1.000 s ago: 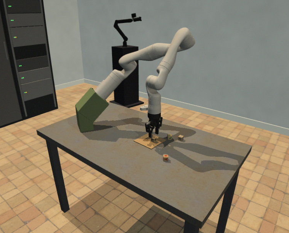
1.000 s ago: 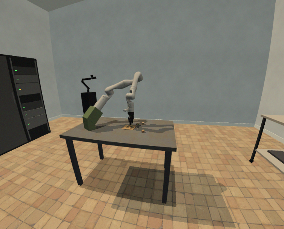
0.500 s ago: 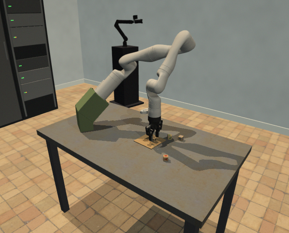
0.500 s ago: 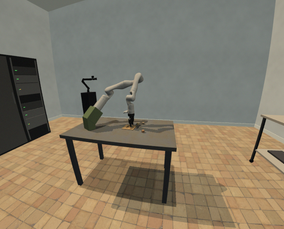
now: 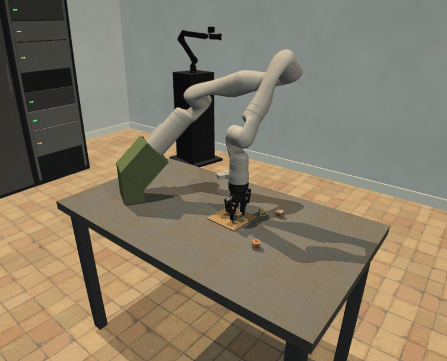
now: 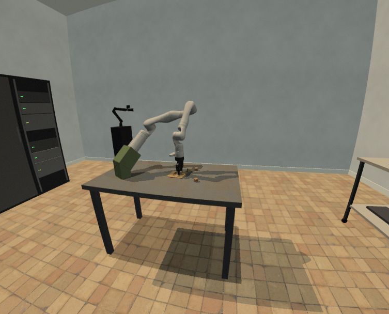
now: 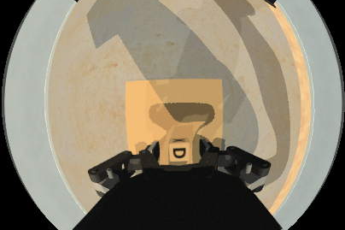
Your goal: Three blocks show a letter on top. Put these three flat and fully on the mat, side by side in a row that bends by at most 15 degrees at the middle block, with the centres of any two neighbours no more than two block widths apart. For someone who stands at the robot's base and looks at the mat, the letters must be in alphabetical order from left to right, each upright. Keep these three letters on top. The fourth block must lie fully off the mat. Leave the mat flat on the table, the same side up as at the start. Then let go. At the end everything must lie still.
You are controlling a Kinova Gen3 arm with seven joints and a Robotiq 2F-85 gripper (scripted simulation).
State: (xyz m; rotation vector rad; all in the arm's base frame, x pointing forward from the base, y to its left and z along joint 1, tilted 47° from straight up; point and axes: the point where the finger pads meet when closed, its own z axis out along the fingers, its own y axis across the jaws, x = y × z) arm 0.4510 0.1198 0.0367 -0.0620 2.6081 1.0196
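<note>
My hand is 20 mm past the tan mat, 10 mm to the left of it and 20 mm above it.
</note>
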